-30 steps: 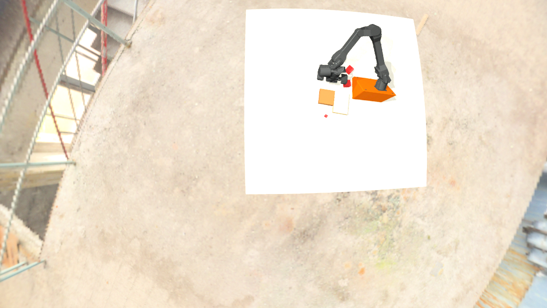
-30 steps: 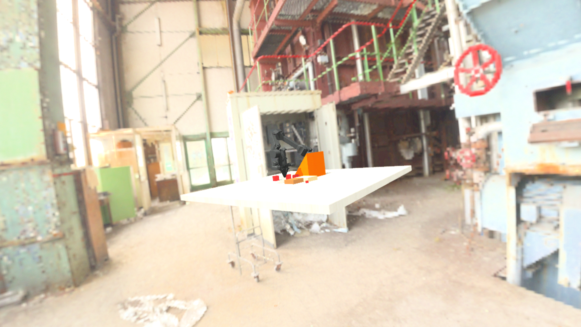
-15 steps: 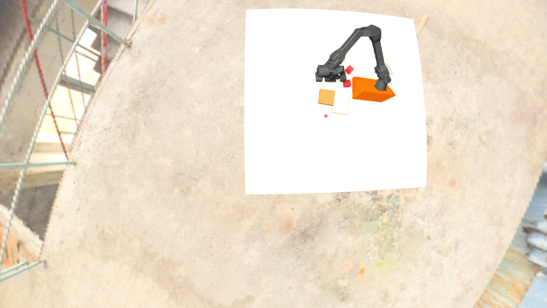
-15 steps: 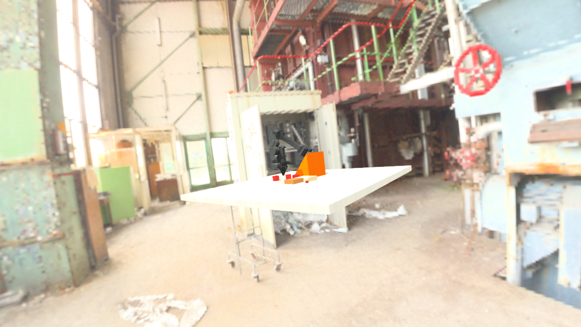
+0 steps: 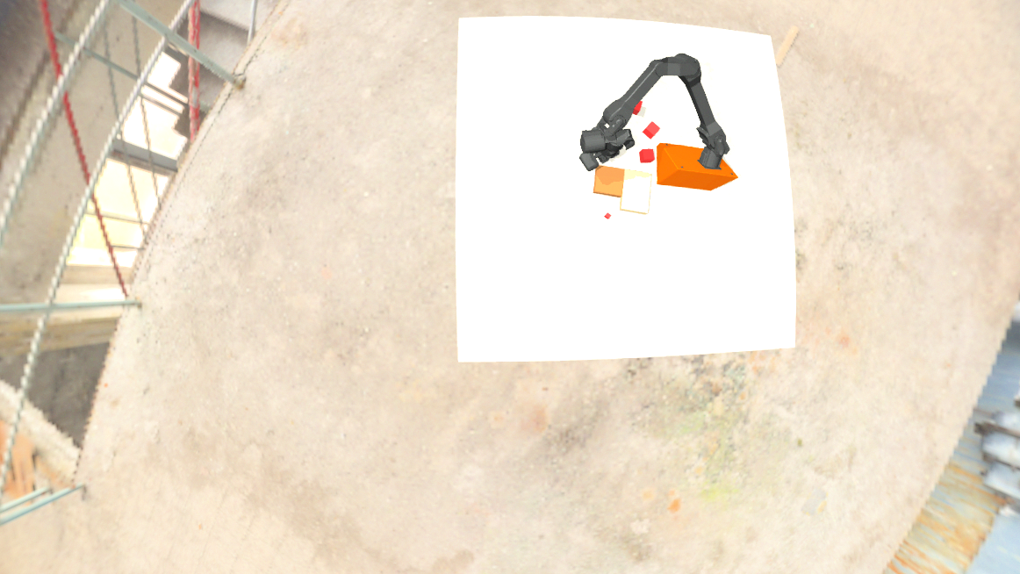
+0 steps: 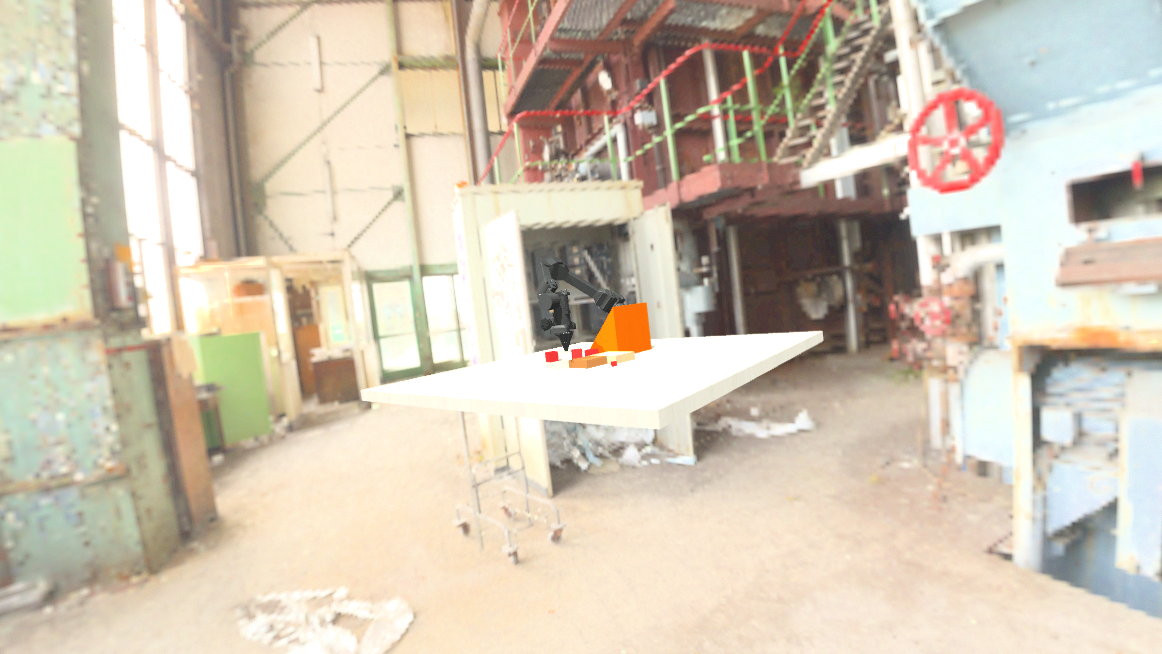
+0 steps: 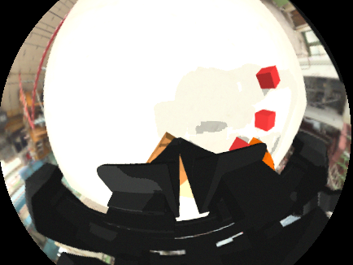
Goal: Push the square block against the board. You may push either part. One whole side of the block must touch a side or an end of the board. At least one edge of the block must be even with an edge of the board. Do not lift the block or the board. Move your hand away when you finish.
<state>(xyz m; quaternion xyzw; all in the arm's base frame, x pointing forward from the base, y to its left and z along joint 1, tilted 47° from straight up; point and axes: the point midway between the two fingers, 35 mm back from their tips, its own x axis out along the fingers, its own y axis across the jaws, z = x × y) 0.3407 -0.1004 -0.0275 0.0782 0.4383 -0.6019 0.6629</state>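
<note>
Now: gripper tip 70 mm to the right of the square block, 40 mm above it and 30 mm past it. The rest, counted from my gripper tip: board 120 mm behind, 110 mm to the left, 40 mm below; then tiny red piece 190 mm to the left, 50 mm below, 20 mm behind.
</note>
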